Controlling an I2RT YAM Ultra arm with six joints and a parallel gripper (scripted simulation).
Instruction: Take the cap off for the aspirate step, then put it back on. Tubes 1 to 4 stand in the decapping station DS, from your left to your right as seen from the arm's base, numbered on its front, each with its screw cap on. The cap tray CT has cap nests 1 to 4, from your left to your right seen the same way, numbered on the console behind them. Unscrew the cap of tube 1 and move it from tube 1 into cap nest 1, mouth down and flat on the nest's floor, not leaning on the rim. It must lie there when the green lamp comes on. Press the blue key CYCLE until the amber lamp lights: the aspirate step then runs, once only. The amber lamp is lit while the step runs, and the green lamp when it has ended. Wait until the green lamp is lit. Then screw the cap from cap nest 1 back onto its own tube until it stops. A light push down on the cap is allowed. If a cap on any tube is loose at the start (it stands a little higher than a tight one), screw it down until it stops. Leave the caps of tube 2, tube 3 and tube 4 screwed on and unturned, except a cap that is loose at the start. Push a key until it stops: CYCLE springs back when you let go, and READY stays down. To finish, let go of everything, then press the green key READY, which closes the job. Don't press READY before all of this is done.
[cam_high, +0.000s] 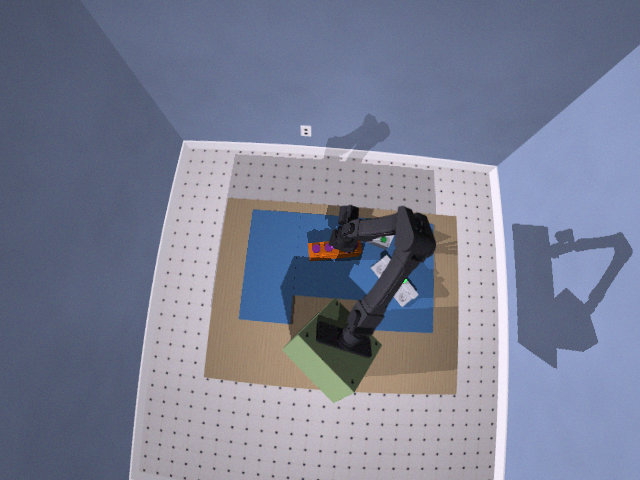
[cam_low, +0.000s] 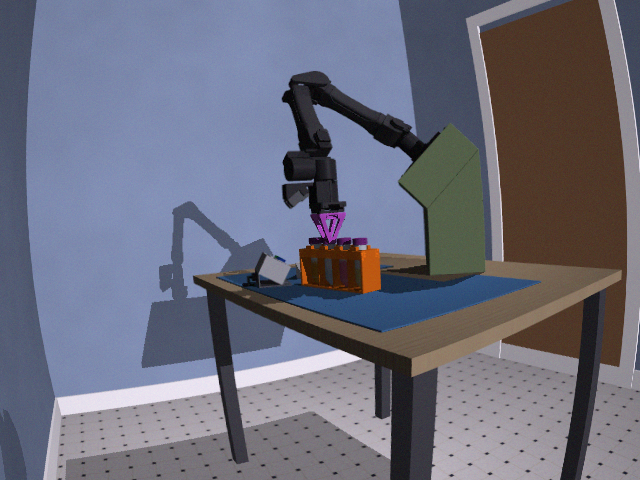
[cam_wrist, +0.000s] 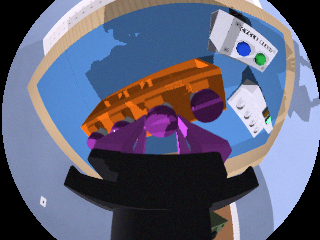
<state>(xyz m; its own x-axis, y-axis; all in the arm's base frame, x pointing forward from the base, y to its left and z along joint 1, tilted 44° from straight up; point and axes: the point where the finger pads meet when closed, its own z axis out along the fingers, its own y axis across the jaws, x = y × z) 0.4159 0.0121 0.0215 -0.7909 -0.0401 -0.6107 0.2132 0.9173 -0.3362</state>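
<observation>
The green key READY lies 50 mm ahead of my hand, 190 mm to the right of it and 50 mm below it. The rest, counted from my hand: blue key CYCLE: 60 mm ahead, 140 mm to the right, 50 mm below; then grey key box: 70 mm ahead, 160 mm to the right, 60 mm below.
</observation>
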